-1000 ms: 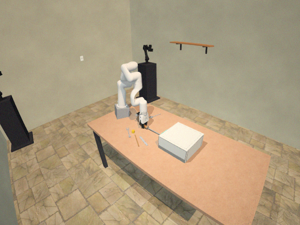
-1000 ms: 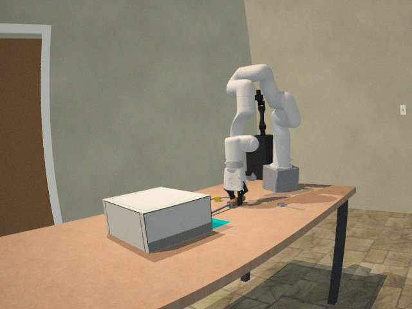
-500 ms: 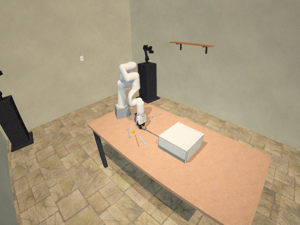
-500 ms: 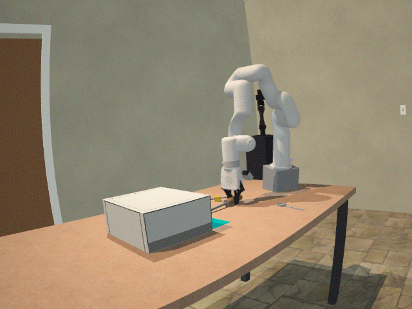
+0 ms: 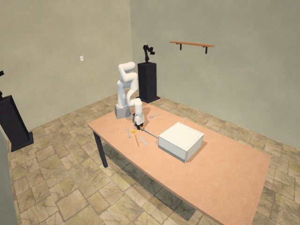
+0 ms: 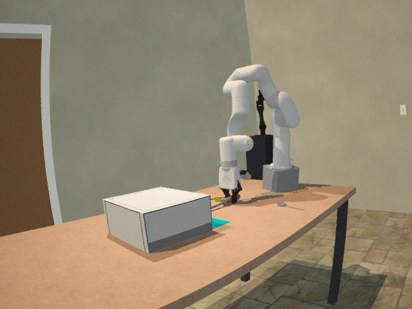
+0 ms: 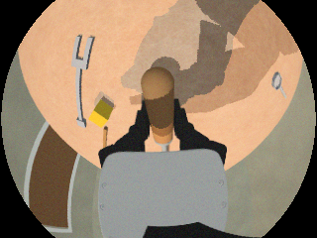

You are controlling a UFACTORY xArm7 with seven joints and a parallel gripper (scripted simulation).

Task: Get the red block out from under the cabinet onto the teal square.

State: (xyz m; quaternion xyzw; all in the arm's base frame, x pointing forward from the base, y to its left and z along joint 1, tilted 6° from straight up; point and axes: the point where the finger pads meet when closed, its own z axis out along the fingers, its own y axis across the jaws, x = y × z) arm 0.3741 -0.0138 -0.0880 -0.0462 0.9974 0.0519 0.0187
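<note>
My hand is 90 mm to the left of the yellow cube and 10 mm above it. Round my hand: thin wooden stick 140 mm to the right, 130 mm ahead, 20 mm below; then wrench 130 mm to the right, 30 mm behind, 20 mm below; then long tool 130 mm ahead, 50 mm to the left, 10 mm below.
</note>
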